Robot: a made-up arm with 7 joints. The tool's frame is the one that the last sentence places.
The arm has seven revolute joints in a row. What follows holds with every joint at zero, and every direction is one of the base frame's. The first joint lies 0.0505 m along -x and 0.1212 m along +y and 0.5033 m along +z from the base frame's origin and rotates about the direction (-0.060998, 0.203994, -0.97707), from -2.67 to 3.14 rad. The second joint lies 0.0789 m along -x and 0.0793 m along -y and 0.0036 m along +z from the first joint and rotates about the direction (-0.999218, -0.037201, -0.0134), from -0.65 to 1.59 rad. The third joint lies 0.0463 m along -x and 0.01 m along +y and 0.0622 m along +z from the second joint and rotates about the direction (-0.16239, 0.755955, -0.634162), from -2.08 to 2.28 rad. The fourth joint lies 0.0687 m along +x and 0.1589 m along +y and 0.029 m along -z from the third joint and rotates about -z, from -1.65 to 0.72 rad. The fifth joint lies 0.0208 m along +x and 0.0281 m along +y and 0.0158 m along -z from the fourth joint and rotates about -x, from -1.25 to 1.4 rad. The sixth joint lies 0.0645 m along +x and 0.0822 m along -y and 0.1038 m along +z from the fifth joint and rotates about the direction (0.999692, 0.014, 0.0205), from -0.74 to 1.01 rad. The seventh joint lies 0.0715 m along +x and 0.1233 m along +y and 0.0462 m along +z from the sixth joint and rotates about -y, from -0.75 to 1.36 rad. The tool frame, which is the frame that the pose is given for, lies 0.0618 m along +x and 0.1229 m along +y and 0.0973 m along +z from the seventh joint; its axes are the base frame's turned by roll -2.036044, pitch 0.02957 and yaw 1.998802 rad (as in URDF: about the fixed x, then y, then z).
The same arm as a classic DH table. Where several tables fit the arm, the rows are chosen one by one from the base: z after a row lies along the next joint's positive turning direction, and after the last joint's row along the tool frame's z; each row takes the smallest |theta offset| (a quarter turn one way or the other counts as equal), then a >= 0, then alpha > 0; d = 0 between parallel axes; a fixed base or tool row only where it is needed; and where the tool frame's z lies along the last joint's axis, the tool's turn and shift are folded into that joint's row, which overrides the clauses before.
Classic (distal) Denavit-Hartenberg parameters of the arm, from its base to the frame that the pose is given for. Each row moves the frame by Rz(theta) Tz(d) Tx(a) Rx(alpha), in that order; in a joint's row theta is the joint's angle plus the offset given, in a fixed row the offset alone. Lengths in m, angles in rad.
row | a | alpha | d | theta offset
base (fixed) | -0.0137 | -2.927 | 1.1026 | 0.2906
joint 1 | -0.0737 | 1.5043 | 0.5929 | -1.3258
joint 2 | 0.0558 | -1.4277 | 0.1326 | -0.6697
joint 3 | 0.1005 | -0.8839 | 0.1508 | 1.4699
joint 4 | 0.0281 | 1.5708 | -0.0708 | -1.3592
joint 5 | -0.1264 | 3.1168 | 1.4998 | 0.5992
joint 6 | -0.0447 | 1.5848 | 1.658 | -0.9718
joint 7 | -0.0551 | 1.1777 | -0.2032 | 0.4864
tool (fixed) | 0 | 0 | -0.1096 | -1.7473
Joint limits (rad, base to tool): -2.67..3.14 -0.65..1.59 -2.08..2.28 -1.65..0.72 -1.25..1.4 -0.74..1.01 -0.75..1.36

